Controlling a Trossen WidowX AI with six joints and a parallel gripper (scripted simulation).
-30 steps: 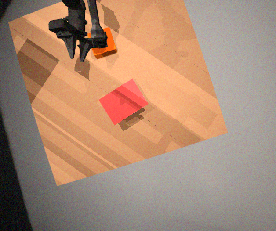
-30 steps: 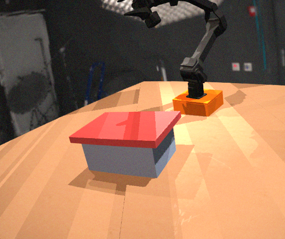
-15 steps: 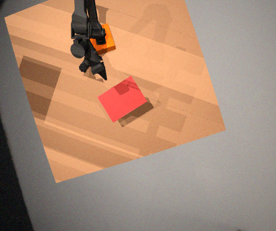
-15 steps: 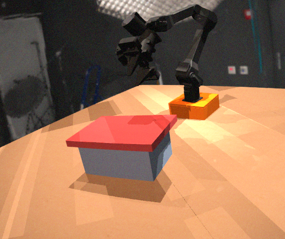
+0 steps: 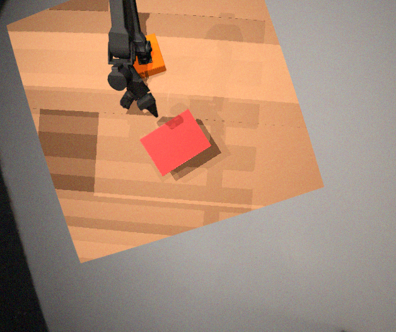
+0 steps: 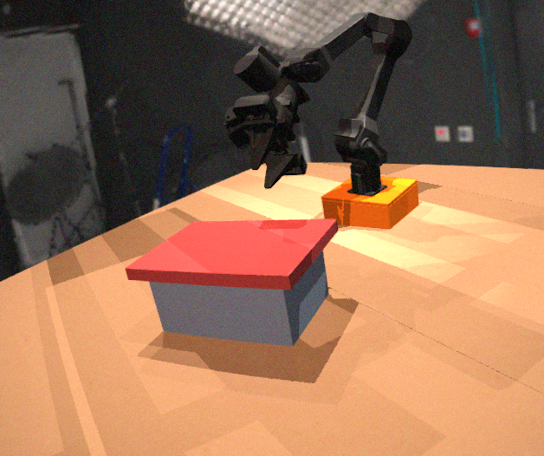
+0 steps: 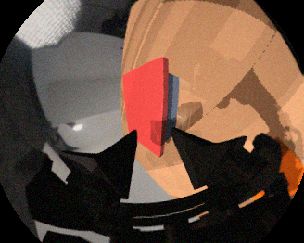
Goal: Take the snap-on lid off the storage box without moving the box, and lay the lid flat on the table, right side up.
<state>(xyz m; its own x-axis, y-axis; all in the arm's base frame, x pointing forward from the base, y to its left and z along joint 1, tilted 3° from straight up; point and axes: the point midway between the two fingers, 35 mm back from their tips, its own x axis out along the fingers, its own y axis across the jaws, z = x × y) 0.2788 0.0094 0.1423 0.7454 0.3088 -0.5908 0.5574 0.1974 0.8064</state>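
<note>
The red lid is 120 mm ahead of my gripper tip, 50 mm to the left of it and 60 mm below it. Also, from my gripper tip: storage box (120 mm ahead, 50 mm to the left, 110 mm below).
</note>
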